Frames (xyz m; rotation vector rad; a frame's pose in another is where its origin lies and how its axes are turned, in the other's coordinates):
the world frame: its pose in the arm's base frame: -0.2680 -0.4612 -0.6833 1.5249 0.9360 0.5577
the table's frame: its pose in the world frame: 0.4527 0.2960 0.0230 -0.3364 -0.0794 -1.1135
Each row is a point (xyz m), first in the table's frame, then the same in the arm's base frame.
Working: the table's frame: its pose in the arm's base frame: 0.0763 -0.0997 -0.4740 0.5501 1.3611 -0.1575

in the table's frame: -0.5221 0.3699 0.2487
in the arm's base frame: 0.3352 -0.0015 0.1542
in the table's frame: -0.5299 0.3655 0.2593
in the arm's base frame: 0.3410 -0.0118 0.1615
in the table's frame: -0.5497 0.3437 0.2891
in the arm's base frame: 0.3538 -0.0484 0.1774
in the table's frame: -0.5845 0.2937 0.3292
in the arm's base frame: 0.3607 -0.1171 0.2007
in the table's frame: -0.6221 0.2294 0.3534
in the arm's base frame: 0.3469 -0.1915 0.2209
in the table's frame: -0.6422 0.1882 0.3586
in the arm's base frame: 0.3299 -0.2336 0.2290
